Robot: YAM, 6 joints.
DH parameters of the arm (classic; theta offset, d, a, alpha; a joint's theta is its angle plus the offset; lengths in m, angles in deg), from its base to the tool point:
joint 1: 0 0.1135 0.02 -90
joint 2: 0 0 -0.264 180
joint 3: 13.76 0 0.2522 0
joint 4: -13.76 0 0.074 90
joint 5: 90 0 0 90
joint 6: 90 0.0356 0 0
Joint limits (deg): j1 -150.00..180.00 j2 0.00..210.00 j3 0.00..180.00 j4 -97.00..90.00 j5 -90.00..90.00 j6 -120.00..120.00
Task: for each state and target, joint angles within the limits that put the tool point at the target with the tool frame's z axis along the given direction. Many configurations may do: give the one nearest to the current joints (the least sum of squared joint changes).
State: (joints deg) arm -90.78 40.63 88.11 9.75 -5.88 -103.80
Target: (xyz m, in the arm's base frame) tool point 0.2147 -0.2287 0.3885 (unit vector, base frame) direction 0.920 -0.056 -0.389
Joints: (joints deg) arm -51.25 82.33 83.87 -33.67 -43.01 -103.80
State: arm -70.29 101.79 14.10 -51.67 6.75 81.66
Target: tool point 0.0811 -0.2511 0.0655 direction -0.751 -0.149 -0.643
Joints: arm -66.31 113.85 49.49 -40.06 48.39 81.66
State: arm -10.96 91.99 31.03 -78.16 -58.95 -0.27
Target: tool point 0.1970 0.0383 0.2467 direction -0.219 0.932 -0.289
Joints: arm 1.43 85.88 58.70 -96.91 -69.58 -0.27
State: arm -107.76 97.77 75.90 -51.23 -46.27 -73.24
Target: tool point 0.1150 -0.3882 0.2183 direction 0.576 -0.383 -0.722
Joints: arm -75.84 107.37 79.58 -26.86 -27.70 -73.24
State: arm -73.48 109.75 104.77 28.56 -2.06 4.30
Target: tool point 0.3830 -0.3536 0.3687 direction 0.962 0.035 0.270
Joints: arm -45.50 126.51 113.88 35.21 -45.30 4.30
